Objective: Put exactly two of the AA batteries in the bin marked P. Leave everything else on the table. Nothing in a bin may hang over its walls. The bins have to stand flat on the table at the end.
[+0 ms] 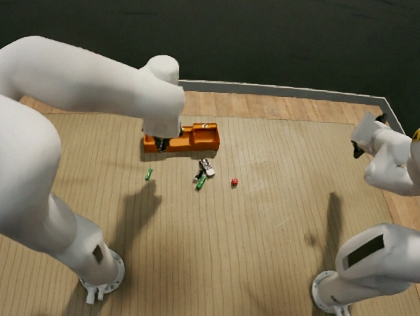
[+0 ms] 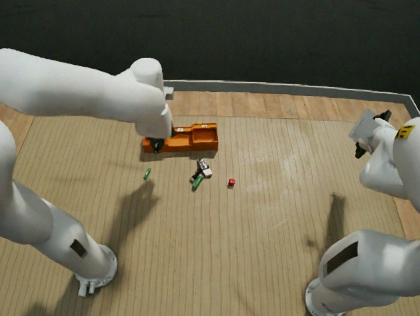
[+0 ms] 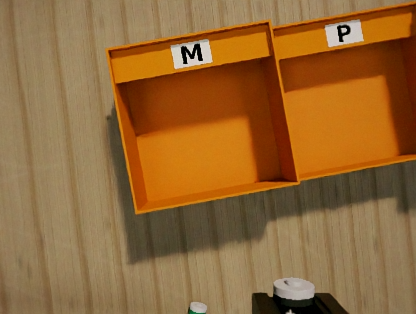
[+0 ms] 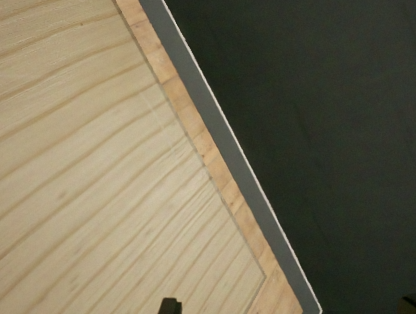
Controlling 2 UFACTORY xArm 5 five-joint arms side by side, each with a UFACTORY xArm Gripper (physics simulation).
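Places are measured from the left arm's base along level axes (x left, y back, z up), in centimetres.
Pixels of known places: left gripper, between the fingertips: [image 1: 162,145] [image 2: 158,145]; left arm's base, origin of its link: [image 1: 101,271] [image 2: 96,266]; right arm's base, origin of its link: [image 1: 330,291] [image 2: 325,298].
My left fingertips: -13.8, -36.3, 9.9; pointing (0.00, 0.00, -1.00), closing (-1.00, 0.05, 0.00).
For each thing: its top centre in the pictures, then the offset to it from my left fingertips, as dx, dy, dz. "pt": a spot on its surface instead.
- Bin P, a spot on its surface: [image 3: 345,115] [image 2: 181,143] pt -5.7, -8.7, -9.2
- small green battery, centre of its top: [image 1: 149,172] [image 2: 147,172] +4.0, +4.4, -8.9
- larger green battery, centre of its top: [image 1: 201,180] [image 2: 198,180] -12.9, +6.2, -8.5
- dark sleeve, centre of its top: [image 1: 207,166] [image 2: 204,166] -14.6, +0.6, -8.6
- red die, centre of its top: [image 2: 232,181] [image 1: 235,180] -23.6, +5.6, -8.3
- third orange bin, a spot on its surface: [image 1: 206,136] [image 2: 206,136] pt -14.3, -12.4, -9.2
My left gripper [image 1: 161,145] [image 2: 156,146] [image 3: 293,304] is shut on a black battery [image 3: 293,288] with a silver top, held upright in front of bin M [image 3: 200,145]. Bin P [image 2: 182,142] [image 3: 345,115] adjoins M on the right; bare floor shows in both. A small green battery [image 1: 149,174] [image 2: 147,173] [image 3: 197,308] lies in front of the bins. A larger green battery [image 1: 201,182] [image 2: 197,183] lies close against another black battery [image 1: 198,176] [image 2: 195,176]. My right gripper [image 1: 370,134] [image 2: 372,133] [image 4: 290,305] is open and raised at the far right.
A white eraser in a dark sleeve [image 1: 206,167] [image 2: 204,168] lies right beside the battery pair. A red die [image 1: 234,182] [image 2: 231,182] lies farther right. A third orange bin [image 1: 206,136] [image 2: 205,135] joins P on its right. A grey rim [image 4: 220,132] runs along the table's edge.
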